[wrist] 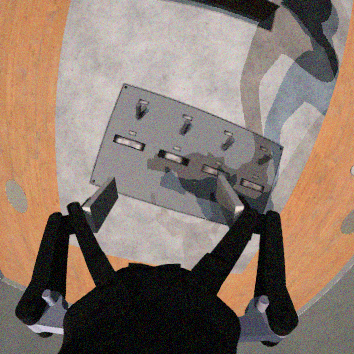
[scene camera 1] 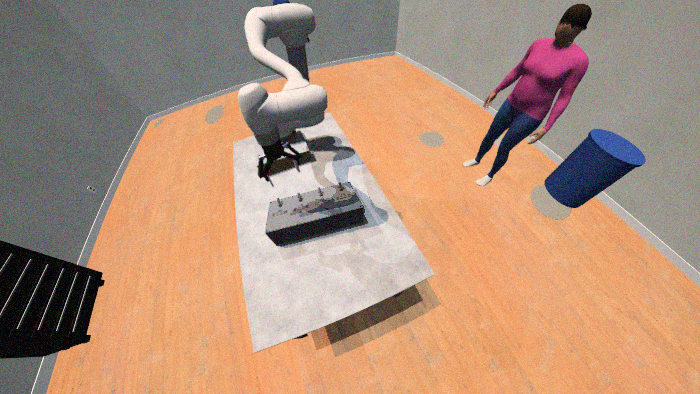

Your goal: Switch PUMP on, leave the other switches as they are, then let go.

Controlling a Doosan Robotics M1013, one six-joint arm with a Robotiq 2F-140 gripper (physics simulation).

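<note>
A grey switch box stands on the pale table, with four small levers in a row on its top. In the wrist view these are the first lever at the left, the second lever, the third lever and the fourth lever. A pale label plate lies below each; the lettering is too blurred to read, so I cannot tell which lever is PUMP or which are on. My gripper is open and empty, above the table behind the box and apart from the levers.
Another box with a dark side lies on the table behind the switch box. A person in pink and a blue barrel stand at the right. A black slatted rack is at the left.
</note>
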